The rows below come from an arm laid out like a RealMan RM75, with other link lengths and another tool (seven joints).
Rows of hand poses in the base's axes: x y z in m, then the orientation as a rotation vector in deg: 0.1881, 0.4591, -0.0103, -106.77, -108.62, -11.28; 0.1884, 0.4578, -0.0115, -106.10, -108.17, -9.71; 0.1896, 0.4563, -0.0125, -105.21, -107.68, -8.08; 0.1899, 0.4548, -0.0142, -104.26, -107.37, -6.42; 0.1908, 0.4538, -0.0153, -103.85, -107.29, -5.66; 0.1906, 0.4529, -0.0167, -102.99, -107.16, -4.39; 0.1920, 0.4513, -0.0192, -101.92, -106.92, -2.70; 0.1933, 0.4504, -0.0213, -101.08, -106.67, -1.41; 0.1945, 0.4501, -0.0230, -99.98, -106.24, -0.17; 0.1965, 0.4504, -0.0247, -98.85, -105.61, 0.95
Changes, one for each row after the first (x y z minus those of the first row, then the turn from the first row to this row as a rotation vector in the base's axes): 0.0003, -0.0013, -0.0012, -0.14, 1.35, 0.44; 0.0015, -0.0028, -0.0022, -0.17, 2.83, 1.00; 0.0018, -0.0043, -0.0039, -0.29, 4.24, 1.68; 0.0027, -0.0053, -0.0050, -0.39, 4.84, 2.01; 0.0025, -0.0062, -0.0064, -0.47, 5.90, 2.66; 0.0039, -0.0078, -0.0089, -0.60, 7.31, 3.45; 0.0052, -0.0087, -0.0110, -0.67, 8.44, 4.04; 0.0064, -0.0090, -0.0127, -0.50, 9.74, 4.70; 0.0084, -0.0087, -0.0144, -0.18, 11.11, 5.26
